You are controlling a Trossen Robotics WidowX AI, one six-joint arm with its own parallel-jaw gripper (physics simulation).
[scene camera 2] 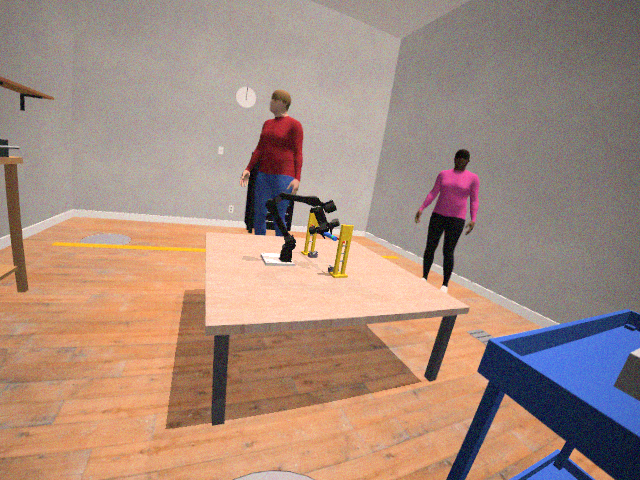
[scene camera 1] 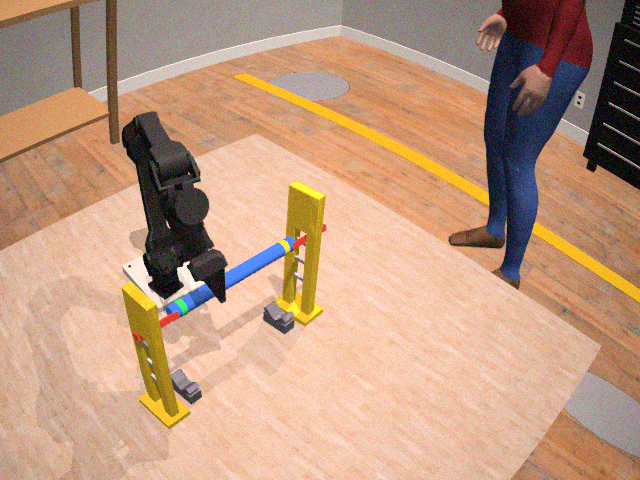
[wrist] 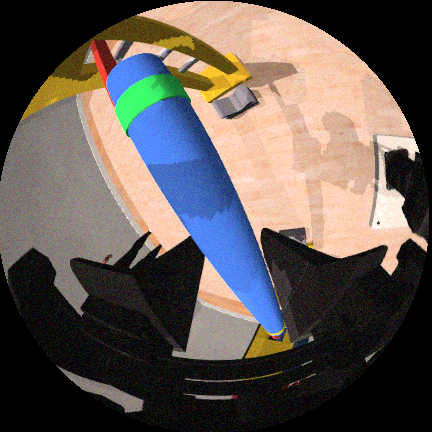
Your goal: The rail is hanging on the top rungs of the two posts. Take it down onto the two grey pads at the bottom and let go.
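Pixels of known places: gripper, fingertip midpoint: (scene camera 2: 328, 237) (scene camera 1: 221, 299) (wrist: 233, 234); arm's base, link origin: (scene camera 2: 284, 260) (scene camera 1: 165, 285) (wrist: 397, 168).
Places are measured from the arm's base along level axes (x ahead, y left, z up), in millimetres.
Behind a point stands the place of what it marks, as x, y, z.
The blue rail (scene camera 1: 253, 266) @(249, 23, 189) (scene camera 2: 330, 236) @(218, -118, 186) (wrist: 190, 175) @(219, -107, 193) has a green band near one end, a yellow band near the other and red tips. Its tips pass through the upper slots of the near yellow post (scene camera 1: 139, 304) @(255, -246, 282) (scene camera 2: 347, 232) @(239, -245, 244) and the far yellow post (scene camera 1: 306, 206) @(259, 155, 255) (scene camera 2: 312, 219) @(233, 154, 231), close to the highest visible rungs; contact with them is unclear. My black gripper (scene camera 1: 214, 286) @(245, -58, 161) (wrist: 233, 234) @(245, -58, 161) is shut on the rail between the bands, nearer the green one. A grey pad (scene camera 1: 186, 386) @(250, -177, 13) (wrist: 236, 102) @(238, -171, 7) lies beside the near post's foot, another grey pad (scene camera 1: 278, 317) @(251, 98, 7) (wrist: 294, 235) @(239, 88, 7) beside the far post's.
The posts stand on the wooden table (scene camera 1: 413, 361) @(528, 196, -17) (scene camera 2: 268, 299) @(-257, -438, -17). The arm's white base plate (scene camera 1: 131, 269) @(-103, -26, 2) (scene camera 2: 271, 260) @(-89, -6, 2) is behind the rail in the first scene view. A person in red (scene camera 1: 522, 155) (scene camera 2: 281, 144) stands beyond the table. A blue cart (scene camera 2: 558, 387) stands at the lower right.
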